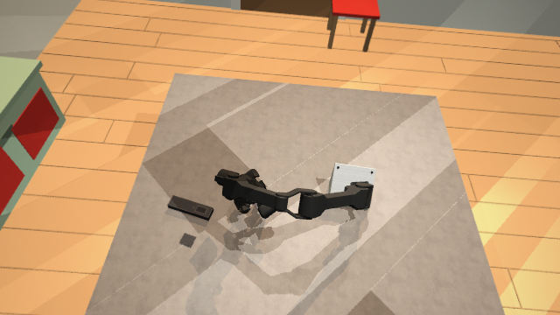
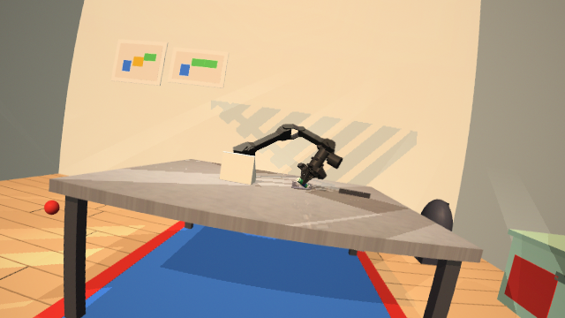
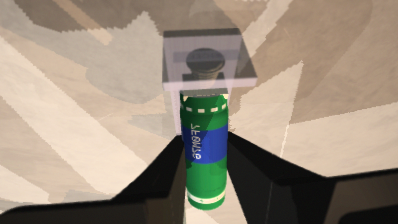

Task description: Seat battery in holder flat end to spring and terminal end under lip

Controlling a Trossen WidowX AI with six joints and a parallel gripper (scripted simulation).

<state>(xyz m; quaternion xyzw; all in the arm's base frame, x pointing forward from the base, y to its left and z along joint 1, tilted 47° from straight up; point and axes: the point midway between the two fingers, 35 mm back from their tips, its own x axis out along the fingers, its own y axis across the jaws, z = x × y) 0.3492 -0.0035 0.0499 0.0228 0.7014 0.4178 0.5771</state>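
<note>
The green battery is 1 cm above my gripper tip. Also, from my gripper tip: black remote-like bar 28 cm ahead, 4 cm to the left, 1 cm below; brass plate 3 cm ahead, 1 cm to the left, 1 cm below; dark square 28 cm ahead, 16 cm to the left, 2 cm below.
</note>
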